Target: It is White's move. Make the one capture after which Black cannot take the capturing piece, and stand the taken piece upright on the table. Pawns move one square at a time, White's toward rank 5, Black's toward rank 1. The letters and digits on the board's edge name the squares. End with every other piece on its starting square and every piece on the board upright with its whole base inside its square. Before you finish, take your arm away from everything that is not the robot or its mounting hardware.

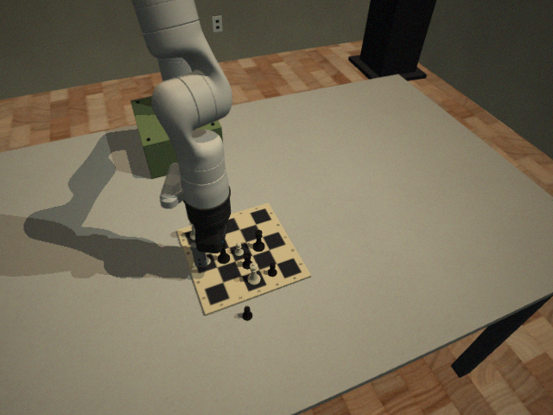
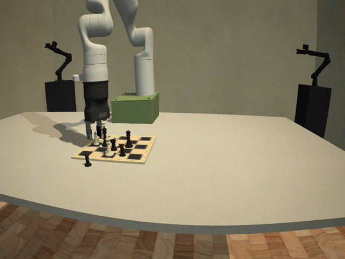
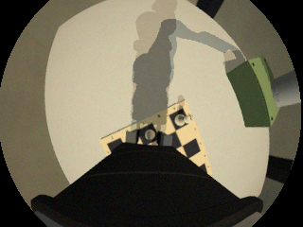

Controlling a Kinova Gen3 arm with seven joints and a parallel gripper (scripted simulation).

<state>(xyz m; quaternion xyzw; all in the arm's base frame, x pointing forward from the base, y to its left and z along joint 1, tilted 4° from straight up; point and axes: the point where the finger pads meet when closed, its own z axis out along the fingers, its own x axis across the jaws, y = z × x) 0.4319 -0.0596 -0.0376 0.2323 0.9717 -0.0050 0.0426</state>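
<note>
My gripper is now 4 cm to the right of the tall black piece and 1 cm above it. From my hand the other things lie so: chessboard: 8 cm to the left, 4 cm below; white pawn: 7 cm to the left, 3 cm below; tall white piece: 8 cm behind, 1 cm below.
</note>
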